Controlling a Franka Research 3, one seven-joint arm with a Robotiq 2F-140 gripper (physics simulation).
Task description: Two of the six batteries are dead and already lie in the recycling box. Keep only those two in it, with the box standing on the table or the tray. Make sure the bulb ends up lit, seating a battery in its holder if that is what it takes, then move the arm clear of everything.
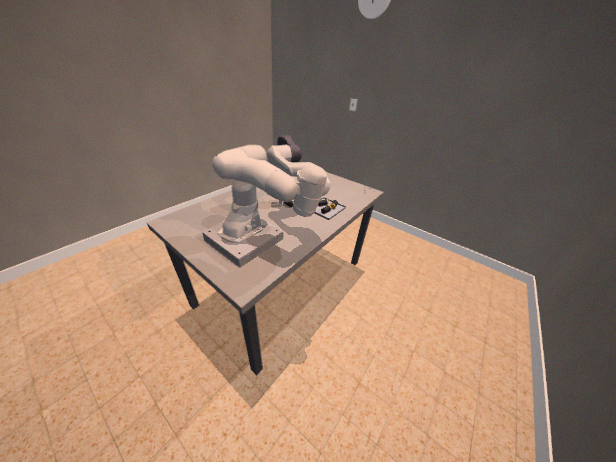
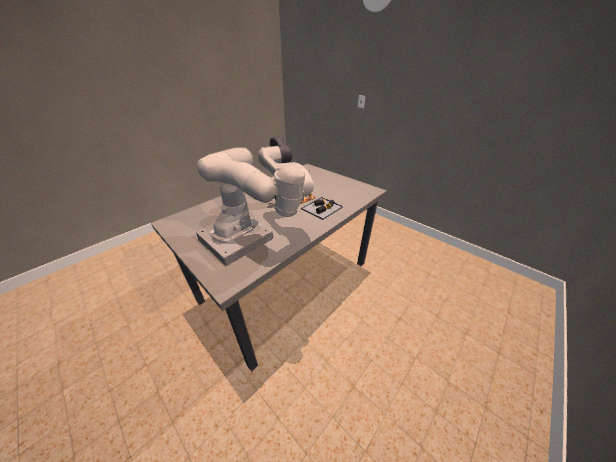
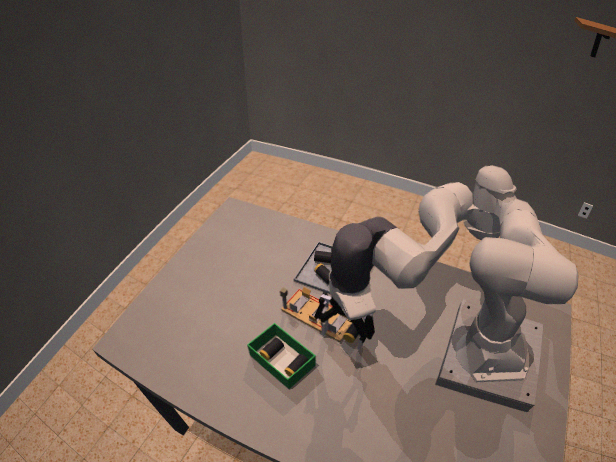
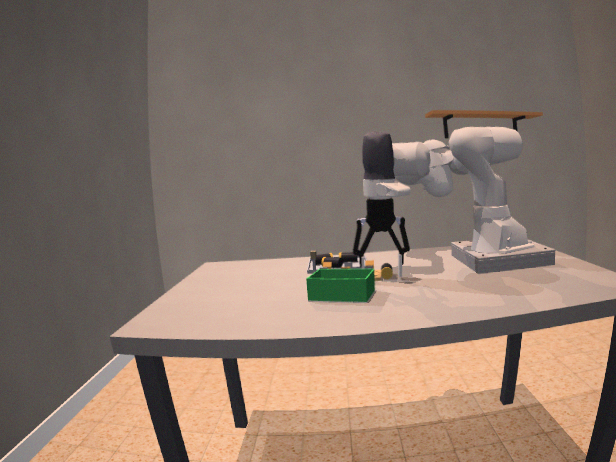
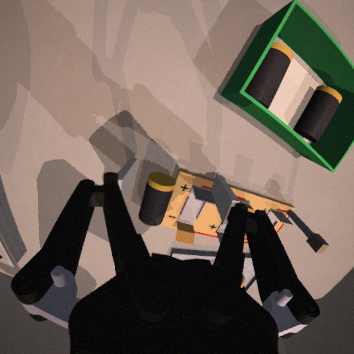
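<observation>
The green box (image 3: 270, 368) (image 4: 340, 288) (image 5: 285, 121) stands on the table with two black batteries, one (image 3: 272, 347) (image 5: 270, 80) and another (image 3: 299, 363) (image 5: 318, 116), inside. The orange holder board (image 3: 305, 317) (image 5: 206, 214) has empty grey holders. A loose battery (image 3: 353, 333) (image 4: 386, 271) (image 5: 157, 200) lies at its end. My gripper (image 3: 344, 332) (image 4: 381, 271) (image 5: 174, 175) is partly open, with its fingertips low on both sides of this battery, gaps showing. One finger hangs over the board. A post (image 3: 283, 298) (image 5: 315, 241) with a small head, perhaps the bulb, shows no glow.
The tray (image 2: 307, 212) (image 3: 300, 280) lies behind the board. It holds batteries, one (image 2: 319, 202) (image 3: 323, 256), a second (image 2: 321, 209) (image 3: 323, 273) and a third (image 2: 330, 204). The robot base (image 3: 482, 392) (image 4: 505, 260) stands at the table's other end. A wall shelf (image 4: 485, 114) hangs behind.
</observation>
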